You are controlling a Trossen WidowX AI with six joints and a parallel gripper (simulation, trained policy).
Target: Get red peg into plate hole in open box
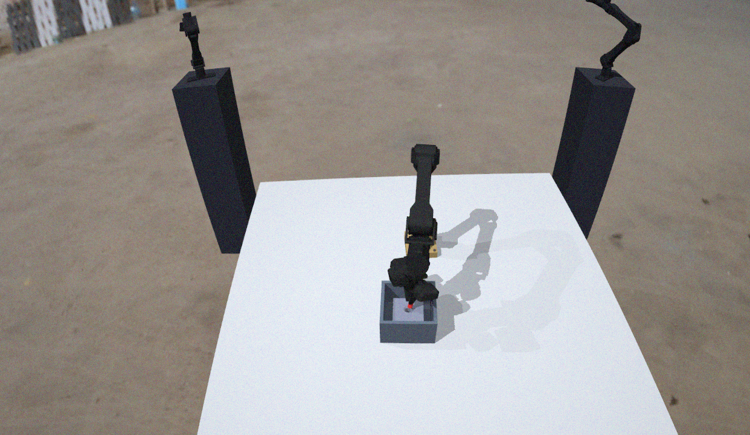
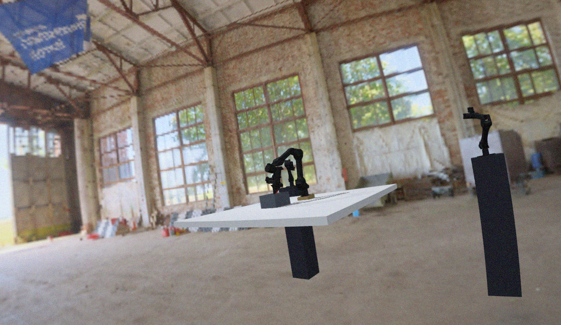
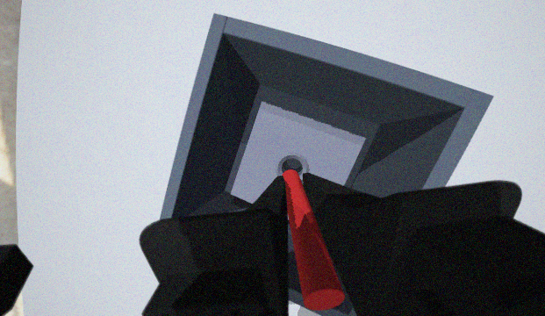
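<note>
My gripper tip is 40 mm above the light plate. The rest, counted from my gripper tip: red peg: 10 mm behind, 10 mm to the left, 20 mm above; then grey box: 60 mm below.
</note>
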